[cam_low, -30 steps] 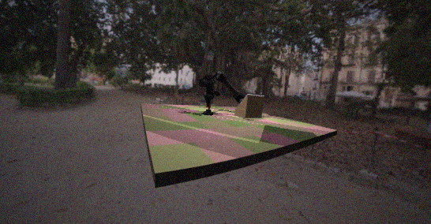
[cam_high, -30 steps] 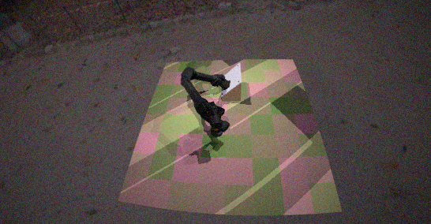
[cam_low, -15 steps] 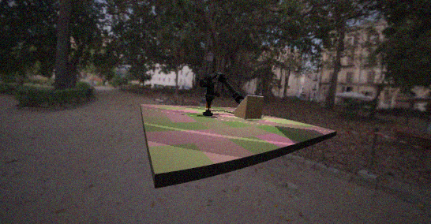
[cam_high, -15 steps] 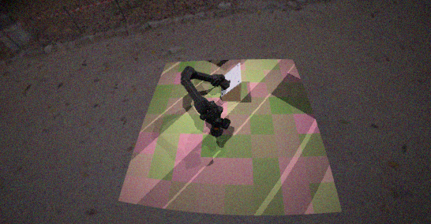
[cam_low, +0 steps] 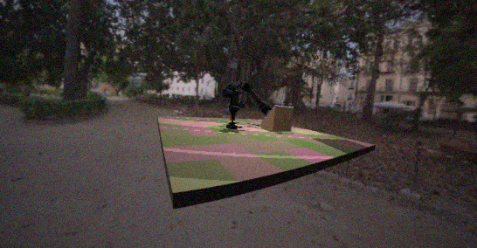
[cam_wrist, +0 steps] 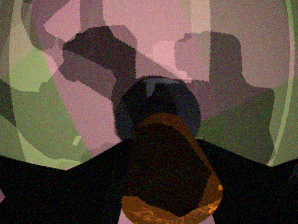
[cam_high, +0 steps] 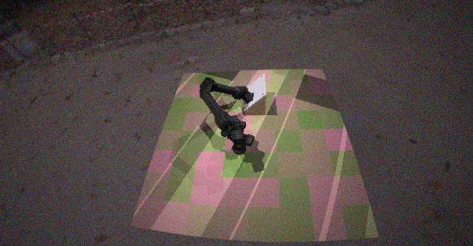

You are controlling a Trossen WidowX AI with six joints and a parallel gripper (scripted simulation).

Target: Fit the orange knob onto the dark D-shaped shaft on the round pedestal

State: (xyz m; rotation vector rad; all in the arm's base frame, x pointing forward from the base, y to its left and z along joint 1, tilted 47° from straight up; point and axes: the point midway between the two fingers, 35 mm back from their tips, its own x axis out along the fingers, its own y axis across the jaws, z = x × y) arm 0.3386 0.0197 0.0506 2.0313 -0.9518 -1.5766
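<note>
Right now my gripper tip is 20 mm below the orange knob. From my gripper tip the other things lie so: round dark pedestal 40 mm below.
</note>
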